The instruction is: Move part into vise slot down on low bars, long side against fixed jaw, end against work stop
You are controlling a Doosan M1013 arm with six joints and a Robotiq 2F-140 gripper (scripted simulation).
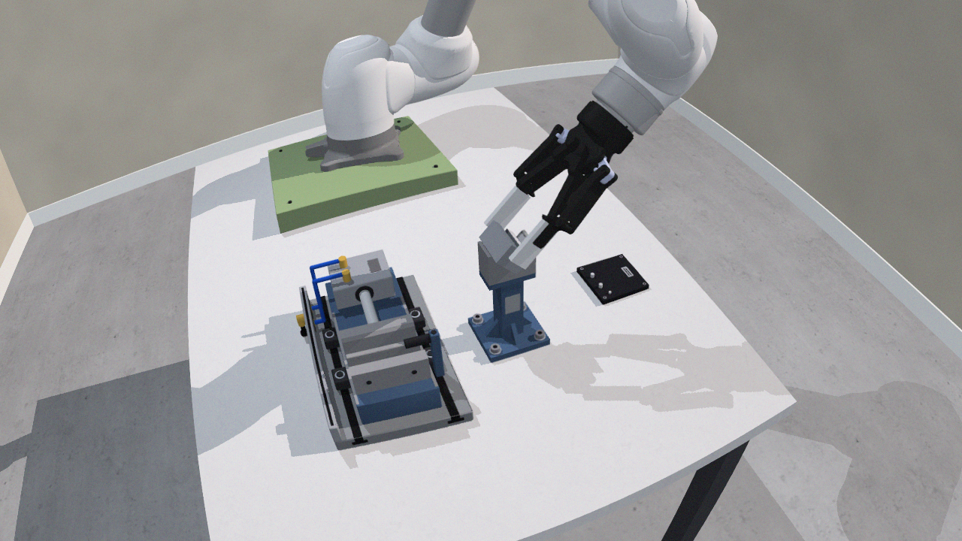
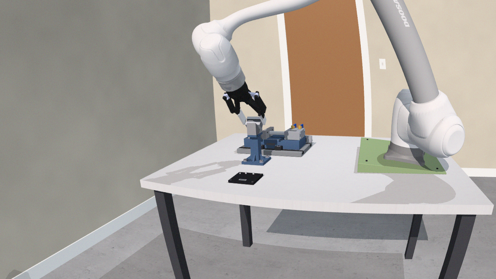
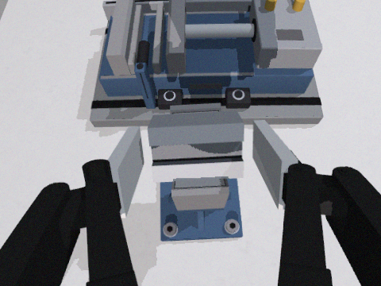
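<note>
My gripper is now 1 cm to the left of the part and 2 cm above it. From my hand the other things lie so: blue work stop post: 8 cm ahead, 12 cm to the right, 12 cm below; blue v-block stand: 1 cm to the right, 12 cm below; work stop: 8 cm ahead, 15 cm to the right, 9 cm below.
</note>
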